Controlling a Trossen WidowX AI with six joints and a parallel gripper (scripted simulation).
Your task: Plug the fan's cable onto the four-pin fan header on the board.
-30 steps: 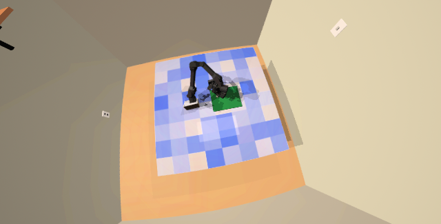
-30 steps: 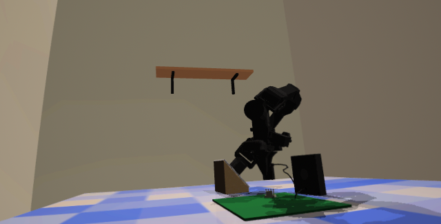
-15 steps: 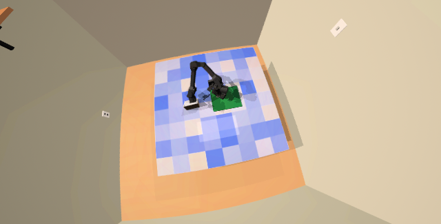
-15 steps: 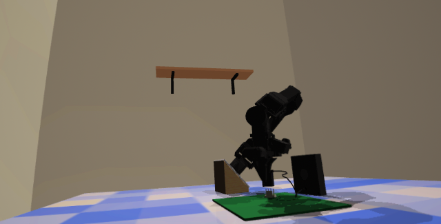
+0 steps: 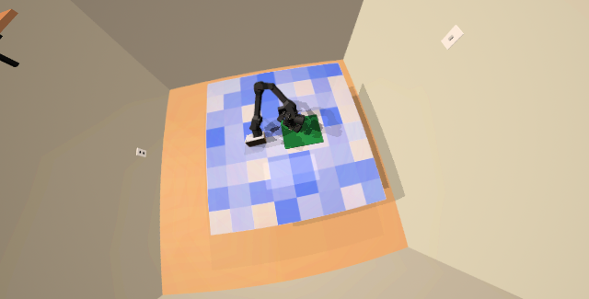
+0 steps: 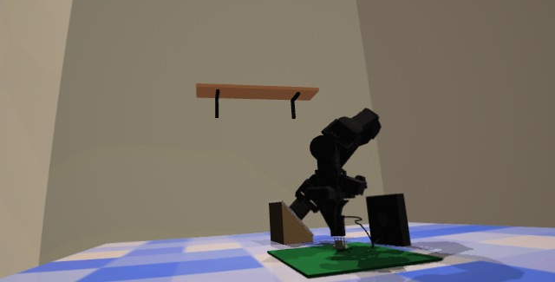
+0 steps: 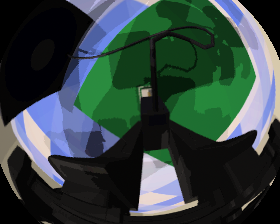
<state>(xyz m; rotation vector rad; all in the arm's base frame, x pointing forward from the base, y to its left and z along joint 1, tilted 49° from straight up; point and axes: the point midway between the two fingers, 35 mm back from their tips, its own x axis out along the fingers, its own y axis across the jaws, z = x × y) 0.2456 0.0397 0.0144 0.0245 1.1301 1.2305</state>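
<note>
The fan cable plug is 1 cm to the left of my gripper tip, 1 cm ahead of it and 1 cm above it. The rest, counted from my gripper tip: green board (9 cm ahead, 6 cm below, 3 cm to the right); black fan (14 cm to the left, 2 cm above, 1 cm behind).
</note>
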